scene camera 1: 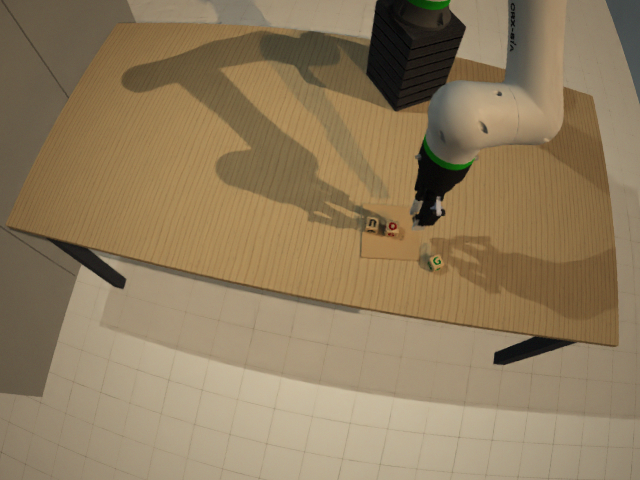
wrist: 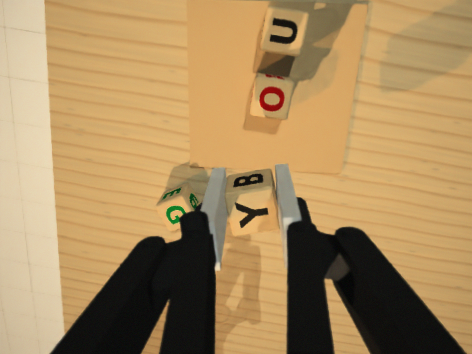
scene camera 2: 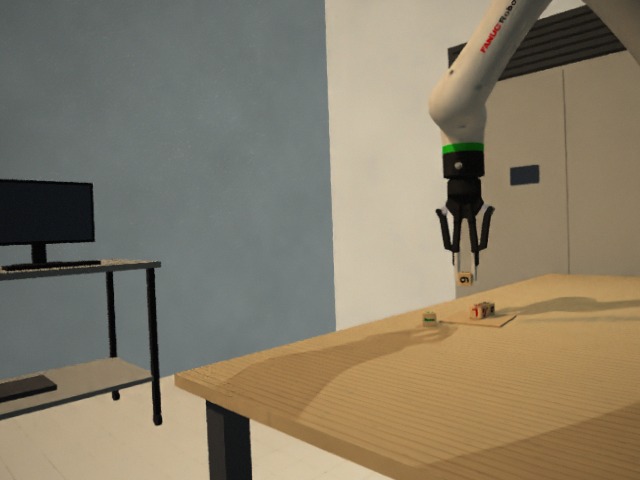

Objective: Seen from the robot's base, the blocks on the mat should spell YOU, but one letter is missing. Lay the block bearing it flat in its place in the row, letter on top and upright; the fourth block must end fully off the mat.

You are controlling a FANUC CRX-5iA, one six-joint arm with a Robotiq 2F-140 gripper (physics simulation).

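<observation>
My gripper (scene camera 2: 466, 273) (wrist: 251, 185) is shut on the Y block (scene camera 2: 464, 280) (wrist: 253, 215), raised above the table beyond the mat's end on the O side. In the wrist view its Y and B faces show; the Y's top points left, like the U's, slightly turned. In scene camera 1 the gripper (scene camera 1: 419, 225) hides the block. The U block (scene camera 1: 371, 225) (wrist: 283, 31) and O block (scene camera 1: 391, 228) (wrist: 271, 97) stand on the mat (scene camera 1: 382, 250) (scene camera 2: 498, 322) (wrist: 220, 125), a small gap between them. The G block (scene camera 1: 435, 262) (scene camera 2: 429, 318) (wrist: 176, 207) lies off the mat, turned.
The wooden table (scene camera 1: 180, 217) (scene camera 2: 361, 372) carries the mat and the robot's dark ribbed base (scene camera 1: 413, 62). The table's edge away from the base lies beyond the mat and the G block. A side table (scene camera 2: 131, 265) with a monitor (scene camera 2: 46, 211) stands apart.
</observation>
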